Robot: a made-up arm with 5 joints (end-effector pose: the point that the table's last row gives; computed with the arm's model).
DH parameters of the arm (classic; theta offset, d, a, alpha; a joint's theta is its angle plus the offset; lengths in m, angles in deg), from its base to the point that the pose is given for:
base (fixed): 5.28 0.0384 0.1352 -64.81
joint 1: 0 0.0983 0.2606 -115.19
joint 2: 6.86 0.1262 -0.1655 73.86
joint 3: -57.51 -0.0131 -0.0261 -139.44
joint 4: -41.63 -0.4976 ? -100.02
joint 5: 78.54 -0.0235 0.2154 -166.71
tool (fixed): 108.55 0.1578 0 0
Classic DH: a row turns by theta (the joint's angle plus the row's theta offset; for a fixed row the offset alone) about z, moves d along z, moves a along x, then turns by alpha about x.
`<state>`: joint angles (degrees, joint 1 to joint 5).
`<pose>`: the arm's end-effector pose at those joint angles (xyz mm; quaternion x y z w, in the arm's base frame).
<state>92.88 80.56 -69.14 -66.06 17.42</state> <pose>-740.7 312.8 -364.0 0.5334 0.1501 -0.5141 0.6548</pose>
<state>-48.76 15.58 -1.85 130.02 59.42</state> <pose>374.1 683.7 288.7 0.0531 -0.1971 0.9502 0.2354</pose>
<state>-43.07 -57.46 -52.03 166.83 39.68</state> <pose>-133.3 -58.0 -429.2 0.4264 -0.1397 -0.6250 0.6388</pose>
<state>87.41 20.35 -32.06 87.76 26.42</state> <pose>-396.9 659.3 224.7 -0.9003 -0.2054 -0.2422 0.2976</pose>
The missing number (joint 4, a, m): 0.0853
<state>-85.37 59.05 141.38 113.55 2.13</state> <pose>565.8 -424.5 647.5 -0.1587 0.7803 -0.0446 0.6033</pose>
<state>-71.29 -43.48 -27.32 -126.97 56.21</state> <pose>17.1 100.3 -446.8 0.7201 0.1099 -0.4326 0.5313</pose>
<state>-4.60 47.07 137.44 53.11 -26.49</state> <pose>929.9 326.5 -291.8 -0.2225 0.7813 0.5655 0.1425</pose>
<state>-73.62 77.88 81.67 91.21 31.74</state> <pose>462.1 -258.5 823.1 -0.2558 0.7973 -0.3831 0.3901</pose>
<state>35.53 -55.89 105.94 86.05 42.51</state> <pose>-220.5 466.1 37.6 0.8175 0.4412 -0.3701 0.0057</pose>
